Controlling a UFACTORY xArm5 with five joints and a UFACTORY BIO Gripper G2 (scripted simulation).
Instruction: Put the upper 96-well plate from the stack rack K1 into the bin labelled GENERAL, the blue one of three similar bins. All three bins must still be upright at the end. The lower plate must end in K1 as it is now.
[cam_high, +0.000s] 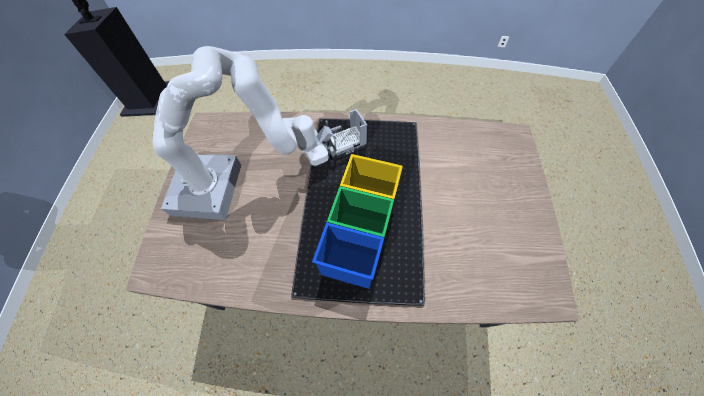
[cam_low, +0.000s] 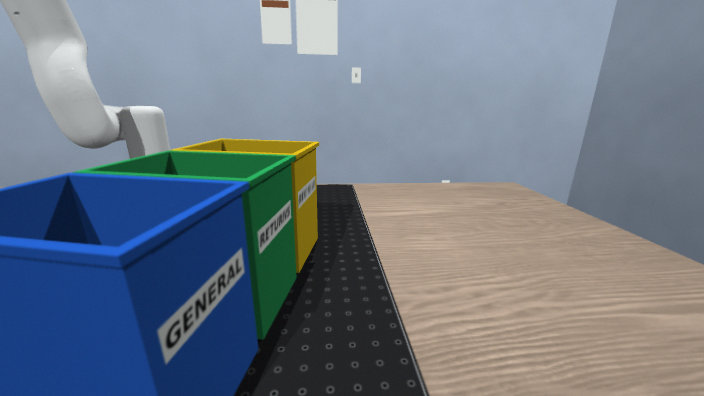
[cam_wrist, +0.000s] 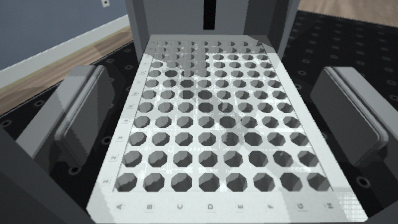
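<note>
The white 96-well plate lies 20 mm ahead of my hand, 10 mm to the left of it and 10 mm below it. Also, from my hand: yellow bin: 260 mm to the right, 120 mm ahead, 40 mm above; then green returns bin: 390 mm to the right, 100 mm ahead, 40 mm above; then dark plate: 20 mm below, 20 mm ahead, 10 mm to the left.
</note>
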